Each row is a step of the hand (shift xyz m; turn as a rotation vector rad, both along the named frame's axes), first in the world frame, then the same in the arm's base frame.
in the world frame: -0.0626 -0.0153 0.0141 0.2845 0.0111 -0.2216
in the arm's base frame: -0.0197 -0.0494 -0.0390 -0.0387 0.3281 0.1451
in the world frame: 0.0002 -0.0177 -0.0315 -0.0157 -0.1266 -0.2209
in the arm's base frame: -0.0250 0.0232 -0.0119 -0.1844 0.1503 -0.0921
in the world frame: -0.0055 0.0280 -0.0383 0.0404 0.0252 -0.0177
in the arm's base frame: -0.0377 0.0048 0.0290 0.0041 0.0304 0.0405
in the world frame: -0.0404 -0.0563 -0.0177 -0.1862 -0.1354 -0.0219
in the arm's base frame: -0.0315 -0.0003 -0.0642 -0.1050 -0.0796 -0.1900
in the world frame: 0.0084 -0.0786 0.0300 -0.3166 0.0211 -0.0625
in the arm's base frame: 0.0365 0.0211 -0.0733 -0.2213 -0.2186 -0.0885
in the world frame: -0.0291 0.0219 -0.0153 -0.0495 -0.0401 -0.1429
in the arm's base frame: -0.0301 -0.0228 0.0115 -0.1435 0.0510 -0.0356
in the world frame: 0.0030 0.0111 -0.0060 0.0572 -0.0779 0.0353
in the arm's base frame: -0.0044 0.0011 0.0121 0.0666 0.0555 -0.0554
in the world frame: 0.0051 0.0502 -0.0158 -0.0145 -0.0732 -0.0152
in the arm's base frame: -0.0149 -0.0072 0.0502 -0.0143 0.0247 -0.0706
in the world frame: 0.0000 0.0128 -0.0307 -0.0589 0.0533 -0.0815
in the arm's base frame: -0.0271 0.0109 0.0160 -0.1045 -0.0236 0.0385
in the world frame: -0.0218 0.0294 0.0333 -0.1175 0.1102 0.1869
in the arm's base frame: 0.0142 -0.0451 0.0145 0.0869 -0.2286 0.0327
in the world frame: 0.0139 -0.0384 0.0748 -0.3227 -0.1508 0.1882
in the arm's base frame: 0.0739 -0.0132 -0.0404 0.0022 -0.2867 -0.2831
